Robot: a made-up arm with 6 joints. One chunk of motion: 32 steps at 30 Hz.
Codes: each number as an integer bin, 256 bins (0 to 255) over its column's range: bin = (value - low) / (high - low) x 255, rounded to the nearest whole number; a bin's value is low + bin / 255 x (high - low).
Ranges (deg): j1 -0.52..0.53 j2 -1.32..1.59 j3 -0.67..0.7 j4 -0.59..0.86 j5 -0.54..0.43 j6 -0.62..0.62
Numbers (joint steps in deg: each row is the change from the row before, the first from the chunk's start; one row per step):
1: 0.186 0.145 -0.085 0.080 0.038 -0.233
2: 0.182 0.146 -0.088 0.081 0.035 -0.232
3: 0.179 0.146 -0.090 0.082 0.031 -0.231
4: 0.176 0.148 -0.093 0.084 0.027 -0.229
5: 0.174 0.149 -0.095 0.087 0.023 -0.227
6: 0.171 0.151 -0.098 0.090 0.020 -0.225
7: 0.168 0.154 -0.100 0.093 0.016 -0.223
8: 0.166 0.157 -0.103 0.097 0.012 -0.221
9: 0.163 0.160 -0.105 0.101 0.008 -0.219
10: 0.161 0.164 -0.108 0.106 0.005 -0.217
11: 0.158 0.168 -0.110 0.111 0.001 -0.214
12: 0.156 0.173 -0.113 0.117 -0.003 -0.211
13: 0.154 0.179 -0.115 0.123 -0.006 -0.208
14: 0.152 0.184 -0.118 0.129 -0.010 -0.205
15: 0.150 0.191 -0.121 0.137 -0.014 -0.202
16: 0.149 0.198 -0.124 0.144 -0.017 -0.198
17: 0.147 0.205 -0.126 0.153 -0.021 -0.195
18: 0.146 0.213 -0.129 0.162 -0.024 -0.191
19: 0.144 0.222 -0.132 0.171 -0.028 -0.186
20: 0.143 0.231 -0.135 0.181 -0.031 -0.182
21: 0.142 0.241 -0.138 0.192 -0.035 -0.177
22: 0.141 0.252 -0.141 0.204 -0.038 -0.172
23: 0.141 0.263 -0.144 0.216 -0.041 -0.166
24: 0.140 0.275 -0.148 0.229 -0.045 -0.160
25: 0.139 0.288 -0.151 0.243 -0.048 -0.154
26: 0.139 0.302 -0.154 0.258 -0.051 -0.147
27: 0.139 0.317 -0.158 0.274 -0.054 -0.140
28: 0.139 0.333 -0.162 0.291 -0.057 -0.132
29: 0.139 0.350 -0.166 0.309 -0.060 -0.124
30: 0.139 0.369 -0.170 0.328 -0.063 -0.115
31: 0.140 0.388 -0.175 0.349 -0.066 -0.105
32: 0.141 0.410 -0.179 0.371 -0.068 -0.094
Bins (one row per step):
1: 171 128 109 118 152 80
2: 170 128 108 118 151 80
3: 170 128 108 118 150 80
4: 169 129 107 119 149 80
5: 169 129 107 119 148 81
6: 168 129 106 120 147 81
7: 167 129 106 120 146 82
8: 167 129 106 121 145 82
9: 166 130 105 122 144 82
10: 165 130 105 122 143 83
11: 165 130 104 123 142 83
12: 164 131 104 124 141 84
13: 164 131 103 125 140 85
14: 163 132 103 126 139 85
15: 163 132 102 128 138 86
16: 162 133 102 129 137 87
17: 162 134 101 131 136 87
18: 162 134 101 132 136 88
19: 161 135 100 134 135 89
20: 161 136 100 136 134 90
21: 161 137 99 138 133 91
22: 161 138 98 140 132 92
23: 161 139 98 142 131 93
24: 160 140 97 144 130 95
25: 160 141 97 146 129 96
26: 160 142 96 149 129 97
27: 160 143 95 152 128 99
28: 160 145 95 155 127 100
29: 160 146 94 158 126 102
30: 160 148 93 161 125 104
31: 160 150 92 165 125 106
32: 161 152 91 169 124 108

